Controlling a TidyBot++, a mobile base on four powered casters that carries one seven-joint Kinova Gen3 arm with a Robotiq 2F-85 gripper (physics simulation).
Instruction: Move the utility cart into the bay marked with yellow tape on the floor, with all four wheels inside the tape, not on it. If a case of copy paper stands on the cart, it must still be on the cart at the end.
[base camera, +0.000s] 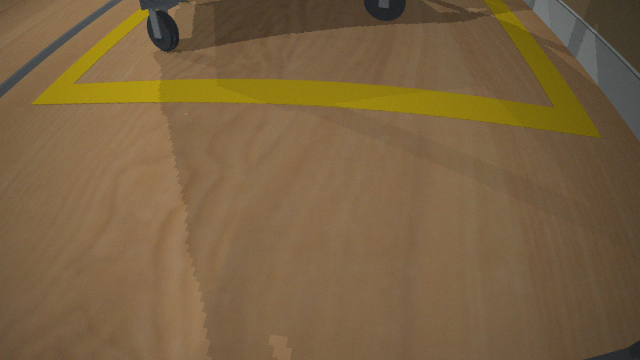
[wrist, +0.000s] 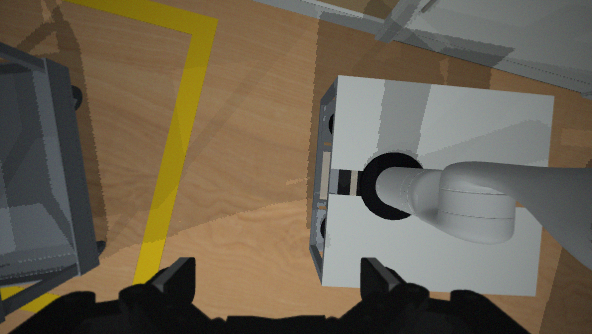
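Pixels of known places: gripper, fingertip midpoint: (wrist: 278, 275); arm's base, origin of the base link: (wrist: 394, 186).
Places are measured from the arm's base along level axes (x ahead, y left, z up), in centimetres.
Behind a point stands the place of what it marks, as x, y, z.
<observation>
The grey utility cart (base camera: 162, 4) @(81.1, 28.2, -26.5) (wrist: 70, 165) @(86.7, 2.0, -20.7) shows in part, at the top of the base view and the left of the wrist view. Two of its dark wheels (base camera: 163, 31) @(85.3, 31.0, -34.0) (wrist: 76, 97) @(95.9, -19.6, -35.5) stand on the floor inside the yellow tape (base camera: 250, 91) @(66.0, 10.0, -39.6) (wrist: 175, 145) @(64.1, -6.4, -39.6), apart from the near strip. Its other two wheels are out of view. The cart sits slightly turned to the tape. No copy paper shows on the visible part. My gripper (wrist: 278, 275) @(27.2, 1.8, 52.8) is open and empty, above floor between the cart and my base.
My white-topped mobile base (wrist: 430, 260) @(-11.0, 17.4, -1.4) is outside the near tape strip, apart from the cart. A pale wall base (base camera: 575, 45) @(85.9, -67.1, -37.1) runs along the right of the base view, beside the bay. A dark grey strip (base camera: 55, 50) @(100.0, 72.2, -39.7) crosses the floor left of the bay.
</observation>
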